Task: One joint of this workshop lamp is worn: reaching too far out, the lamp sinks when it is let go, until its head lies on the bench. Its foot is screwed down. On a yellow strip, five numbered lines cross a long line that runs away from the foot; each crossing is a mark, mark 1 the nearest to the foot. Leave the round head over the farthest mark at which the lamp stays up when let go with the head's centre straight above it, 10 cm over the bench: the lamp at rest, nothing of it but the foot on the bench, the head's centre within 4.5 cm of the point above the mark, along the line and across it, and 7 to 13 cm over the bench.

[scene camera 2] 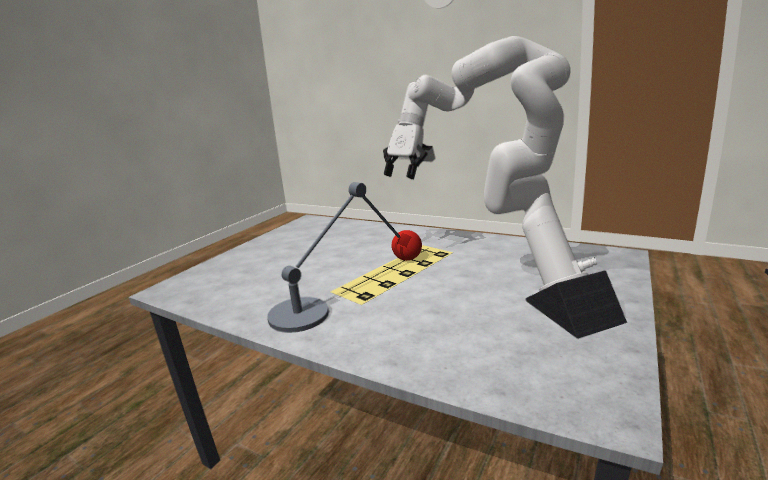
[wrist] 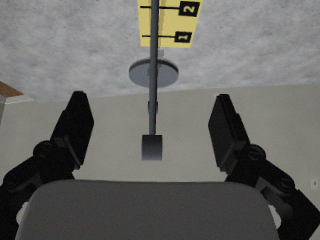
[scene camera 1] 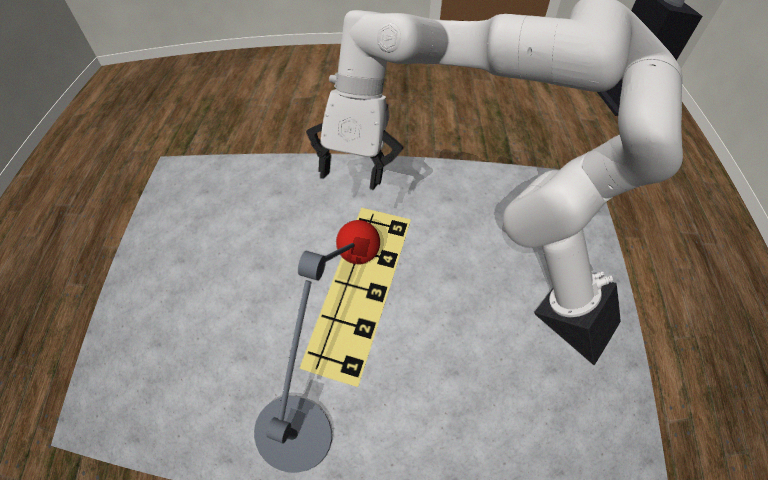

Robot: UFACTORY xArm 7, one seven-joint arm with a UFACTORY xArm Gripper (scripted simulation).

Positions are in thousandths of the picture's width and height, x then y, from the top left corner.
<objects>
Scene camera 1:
my gripper: 454, 378
round red head: 467, 505
yellow strip: 445, 711
</objects>
